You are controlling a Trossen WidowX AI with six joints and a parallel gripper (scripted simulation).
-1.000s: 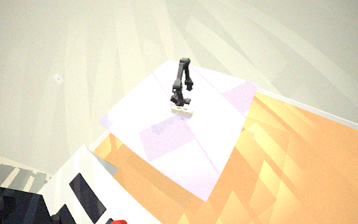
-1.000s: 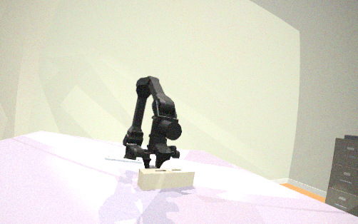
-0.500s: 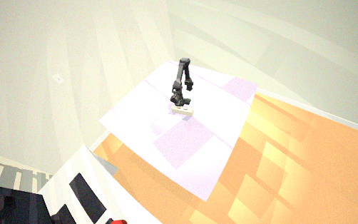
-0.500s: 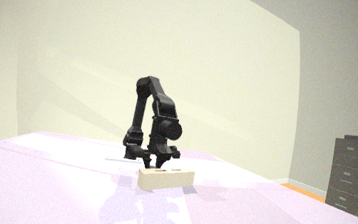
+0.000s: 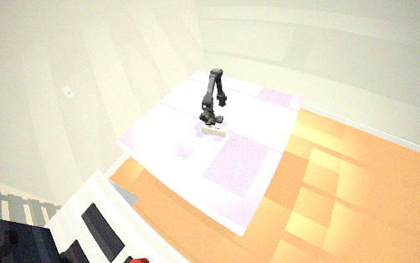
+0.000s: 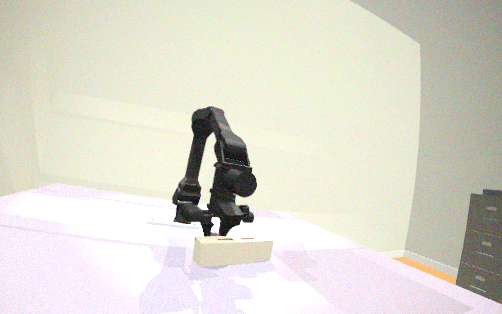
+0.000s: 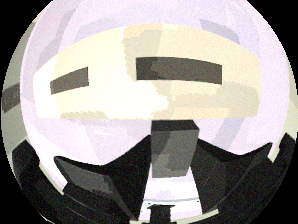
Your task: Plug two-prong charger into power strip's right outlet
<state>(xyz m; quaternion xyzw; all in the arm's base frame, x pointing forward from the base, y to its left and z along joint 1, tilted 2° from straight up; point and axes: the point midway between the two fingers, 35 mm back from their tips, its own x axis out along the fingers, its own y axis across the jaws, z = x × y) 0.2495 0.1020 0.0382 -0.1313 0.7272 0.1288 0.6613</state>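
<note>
Right now the two-prong charger is 20 mm ahead of my gripper tip, 10 mm to the left of it and 10 mm above it.
</note>
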